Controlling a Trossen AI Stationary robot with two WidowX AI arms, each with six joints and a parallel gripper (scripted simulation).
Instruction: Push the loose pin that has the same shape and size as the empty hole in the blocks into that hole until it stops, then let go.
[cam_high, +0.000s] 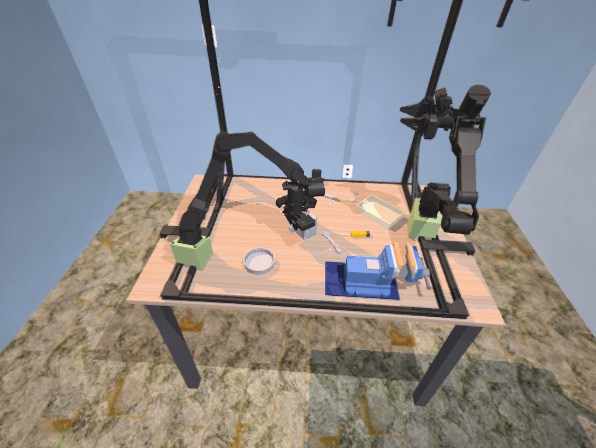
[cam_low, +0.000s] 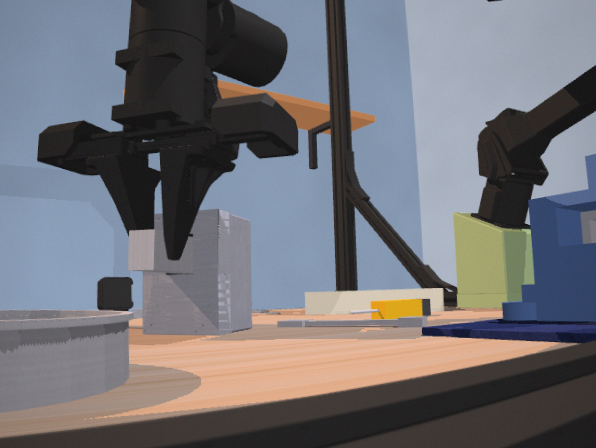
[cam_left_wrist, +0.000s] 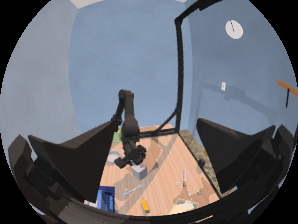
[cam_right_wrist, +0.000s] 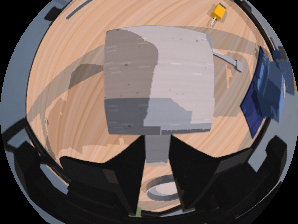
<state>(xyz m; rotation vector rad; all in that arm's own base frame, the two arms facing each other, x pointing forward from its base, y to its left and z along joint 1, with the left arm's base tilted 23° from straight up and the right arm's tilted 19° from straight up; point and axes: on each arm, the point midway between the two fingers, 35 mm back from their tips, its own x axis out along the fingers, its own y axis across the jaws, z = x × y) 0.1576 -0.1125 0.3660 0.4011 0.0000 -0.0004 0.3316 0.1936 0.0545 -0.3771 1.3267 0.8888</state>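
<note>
The grey block lies 3 cm behind my right hand, 6 cm to the left of it and 4 cm below it. Also, from my right hand: round grey dish: 11 cm ahead, 15 cm to the right, 8 cm below; then wrench: 6 cm ahead, 14 cm to the left, 8 cm below; then yellow screwdriver: 3 cm ahead, 25 cm to the left, 8 cm below.
</note>
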